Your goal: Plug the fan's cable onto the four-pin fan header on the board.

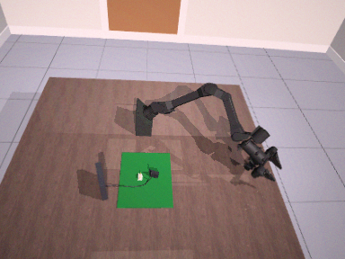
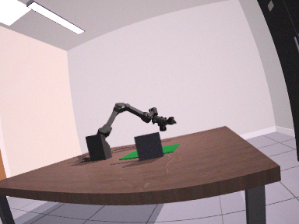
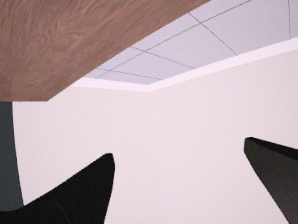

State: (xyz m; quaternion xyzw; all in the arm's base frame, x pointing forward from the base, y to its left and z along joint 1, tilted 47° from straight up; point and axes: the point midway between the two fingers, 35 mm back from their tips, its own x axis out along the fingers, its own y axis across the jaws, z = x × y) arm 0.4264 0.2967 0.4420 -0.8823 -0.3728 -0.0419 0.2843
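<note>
The dark fan plug lies 13 cm behind my gripper tip, 54 cm to the right of it and 10 cm below it. From my gripper tip the other things lie so: green board: 13 cm behind, 58 cm to the right, 13 cm below; then white four-pin fan header: 13 cm behind, 61 cm to the right, 12 cm below; then dark fan: 9 cm behind, 77 cm to the right, 6 cm below.
</note>
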